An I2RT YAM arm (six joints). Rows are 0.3 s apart.
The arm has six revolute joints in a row. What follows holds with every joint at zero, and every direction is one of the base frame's. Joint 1 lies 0.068 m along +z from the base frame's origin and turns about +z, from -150 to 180 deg. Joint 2 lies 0.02 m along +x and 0.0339 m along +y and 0.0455 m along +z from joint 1 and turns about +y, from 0 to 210 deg. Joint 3 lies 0.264 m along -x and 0.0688 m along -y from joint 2 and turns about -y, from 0 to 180 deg. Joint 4 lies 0.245 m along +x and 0.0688 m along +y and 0.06 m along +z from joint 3 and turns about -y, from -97 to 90 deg. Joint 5 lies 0.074 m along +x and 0.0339 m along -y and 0.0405 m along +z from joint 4 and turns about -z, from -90 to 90 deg. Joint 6 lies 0.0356 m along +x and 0.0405 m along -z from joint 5 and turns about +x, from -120 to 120 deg. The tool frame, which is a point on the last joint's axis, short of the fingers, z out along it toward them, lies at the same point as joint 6; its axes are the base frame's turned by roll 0, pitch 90 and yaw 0 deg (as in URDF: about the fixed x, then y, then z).
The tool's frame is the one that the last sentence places.
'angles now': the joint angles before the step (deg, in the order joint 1, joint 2, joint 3, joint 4, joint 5, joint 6). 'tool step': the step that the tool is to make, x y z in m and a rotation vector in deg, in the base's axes. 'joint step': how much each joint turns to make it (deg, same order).
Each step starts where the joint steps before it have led.
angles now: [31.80, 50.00, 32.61, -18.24, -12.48, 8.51]
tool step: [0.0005, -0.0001, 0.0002, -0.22, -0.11, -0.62]
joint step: [0.02, 0.08, 0.08, 0.02, 0.66, 0.18]
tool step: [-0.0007, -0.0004, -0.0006, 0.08, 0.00, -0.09]
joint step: [0.02, -0.25, -0.24, 0.06, 0.05, 0.12]
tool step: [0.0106, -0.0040, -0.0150, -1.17, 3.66, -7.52]
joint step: [-1.91, 3.33, -1.16, 1.46, 3.95, 4.14]
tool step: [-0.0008, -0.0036, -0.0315, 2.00, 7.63, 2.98]
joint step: [-2.13, 3.15, -4.41, 1.97, -7.43, 0.72]
